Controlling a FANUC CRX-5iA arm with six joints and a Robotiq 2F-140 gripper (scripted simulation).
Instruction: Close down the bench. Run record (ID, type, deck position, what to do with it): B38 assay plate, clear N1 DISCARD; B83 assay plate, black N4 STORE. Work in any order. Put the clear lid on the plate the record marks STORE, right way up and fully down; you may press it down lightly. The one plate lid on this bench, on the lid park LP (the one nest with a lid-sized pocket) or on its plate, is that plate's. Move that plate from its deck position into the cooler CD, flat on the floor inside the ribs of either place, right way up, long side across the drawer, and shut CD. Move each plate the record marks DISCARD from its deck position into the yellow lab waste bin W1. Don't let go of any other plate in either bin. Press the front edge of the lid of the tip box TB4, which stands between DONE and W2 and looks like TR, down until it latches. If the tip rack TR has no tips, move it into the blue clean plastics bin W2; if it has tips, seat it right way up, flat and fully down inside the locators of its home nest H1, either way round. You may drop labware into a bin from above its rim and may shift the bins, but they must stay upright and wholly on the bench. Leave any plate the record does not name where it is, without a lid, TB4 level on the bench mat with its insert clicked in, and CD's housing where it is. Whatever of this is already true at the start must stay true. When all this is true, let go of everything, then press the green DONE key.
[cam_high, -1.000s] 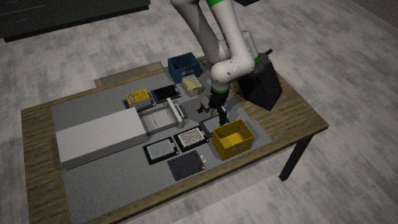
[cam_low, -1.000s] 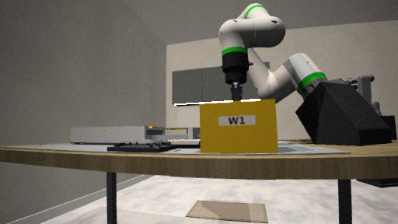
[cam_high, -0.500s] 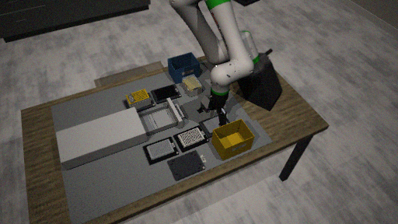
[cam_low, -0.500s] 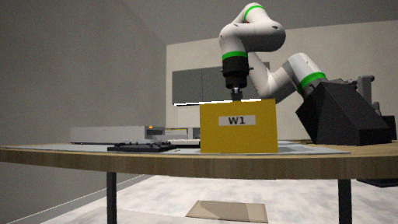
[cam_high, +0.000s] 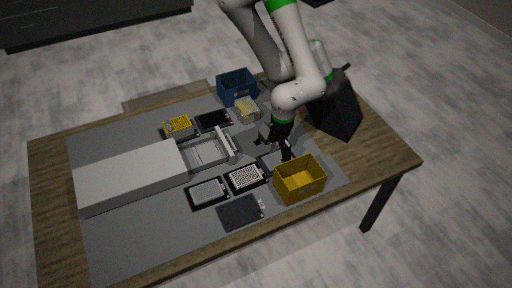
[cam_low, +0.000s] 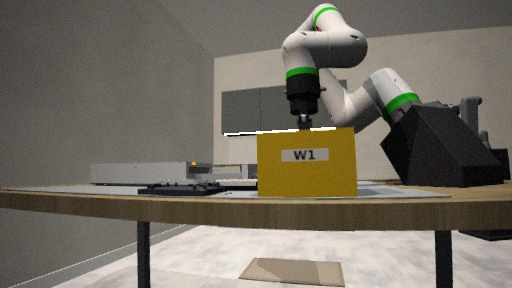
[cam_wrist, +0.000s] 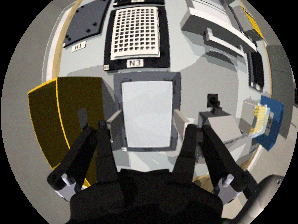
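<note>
Right now the clear lid is 2 cm below my hand. Round my hand: yellow bin W1: 16 cm to the left, 3 cm ahead; DONE key block: 13 cm to the right, 7 cm behind, 2 cm above; pale well plate: 17 cm ahead, 2 cm to the right, 2 cm below.
</note>
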